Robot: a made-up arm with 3 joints. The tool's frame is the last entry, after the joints. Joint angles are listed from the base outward.
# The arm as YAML. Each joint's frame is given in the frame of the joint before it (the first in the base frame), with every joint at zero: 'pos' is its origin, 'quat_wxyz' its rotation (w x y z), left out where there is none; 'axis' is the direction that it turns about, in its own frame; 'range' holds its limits. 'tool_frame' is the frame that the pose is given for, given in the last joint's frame.
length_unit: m
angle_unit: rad
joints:
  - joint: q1
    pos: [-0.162, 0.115, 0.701]
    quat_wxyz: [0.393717, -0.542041, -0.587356, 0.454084]
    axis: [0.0, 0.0, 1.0]
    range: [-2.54, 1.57]
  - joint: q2
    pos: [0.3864, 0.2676, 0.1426]
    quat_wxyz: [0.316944, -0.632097, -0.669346, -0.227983]
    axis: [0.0, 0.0, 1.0]
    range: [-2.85, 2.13]
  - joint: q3
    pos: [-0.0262, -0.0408, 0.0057]
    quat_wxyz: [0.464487, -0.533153, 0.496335, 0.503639]
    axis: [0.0, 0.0, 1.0]
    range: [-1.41, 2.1]
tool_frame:
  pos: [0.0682, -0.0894, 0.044]
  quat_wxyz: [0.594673, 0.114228, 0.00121, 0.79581]
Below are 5 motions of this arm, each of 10 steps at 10 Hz.
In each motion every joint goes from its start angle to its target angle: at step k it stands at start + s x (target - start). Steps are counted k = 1, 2, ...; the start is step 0. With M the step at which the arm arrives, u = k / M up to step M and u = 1 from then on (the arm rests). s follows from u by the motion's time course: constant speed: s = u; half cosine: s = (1 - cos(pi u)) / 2; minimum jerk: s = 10 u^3 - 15 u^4 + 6 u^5.
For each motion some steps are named. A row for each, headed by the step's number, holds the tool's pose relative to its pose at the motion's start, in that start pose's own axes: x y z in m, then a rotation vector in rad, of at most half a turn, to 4 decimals.
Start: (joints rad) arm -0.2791 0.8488 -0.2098
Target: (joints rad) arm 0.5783 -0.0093 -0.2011
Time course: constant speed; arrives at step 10
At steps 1, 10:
1: -0.0044 0.0209 -0.0449 -0.0498 -0.1490 -0.0134
10: 0.1414 0.0944 -0.4291 -0.6845 -1.4126 0.0228

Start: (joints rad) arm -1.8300 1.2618 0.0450
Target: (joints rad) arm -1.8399 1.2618 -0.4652
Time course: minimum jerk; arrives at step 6
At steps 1, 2, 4, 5, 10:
1: -0.0008 0.0018 0.0000 -0.0031 -0.0022 -0.0175
2: -0.0041 0.0109 0.0000 -0.0185 -0.0132 -0.1032
4: -0.0090 0.0424 -0.0012 -0.0705 -0.0492 -0.3885
5: -0.0086 0.0519 -0.0019 -0.0864 -0.0600 -0.4742
10: -0.0085 0.0538 -0.0020 -0.0896 -0.0622 -0.4917

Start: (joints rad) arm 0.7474 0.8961 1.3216
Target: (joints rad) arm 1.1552 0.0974 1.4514
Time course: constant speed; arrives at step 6
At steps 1, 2, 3, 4, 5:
1: 0.0162 -0.0025 -0.0123 -0.1801 0.0352 0.0187
2: 0.0325 -0.0042 -0.0249 -0.3584 0.0802 0.0384
3: 0.0491 -0.0054 -0.0381 -0.5344 0.1350 0.0592
4: 0.0659 -0.0061 -0.0524 -0.7076 0.1993 0.0807
5: 0.0829 -0.0066 -0.0683 -0.8776 0.2731 0.1030

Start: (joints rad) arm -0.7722 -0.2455 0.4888
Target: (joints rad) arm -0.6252 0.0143 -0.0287
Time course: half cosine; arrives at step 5
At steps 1, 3, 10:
1: -0.0023 0.0110 -0.0027 -0.0063 0.0108 -0.0518
3: -0.0100 0.0758 -0.0198 -0.0620 0.0752 -0.3564
10: -0.0096 0.1153 -0.0324 -0.1121 0.1150 -0.5453

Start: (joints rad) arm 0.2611 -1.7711 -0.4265
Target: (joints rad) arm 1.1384 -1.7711 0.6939
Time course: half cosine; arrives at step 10
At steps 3, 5, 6, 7, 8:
3: -0.0212 0.0247 0.0414 0.0689 -0.0662 0.3746
5: -0.0534 0.0632 0.0993 0.1194 -0.1639 0.9146
6: -0.0742 0.0864 0.1301 0.1217 -0.2159 1.1998
7: -0.0973 0.1089 0.1582 0.1080 -0.2627 1.4571
8: -0.1193 0.1275 0.1805 0.0855 -0.2994 1.6606

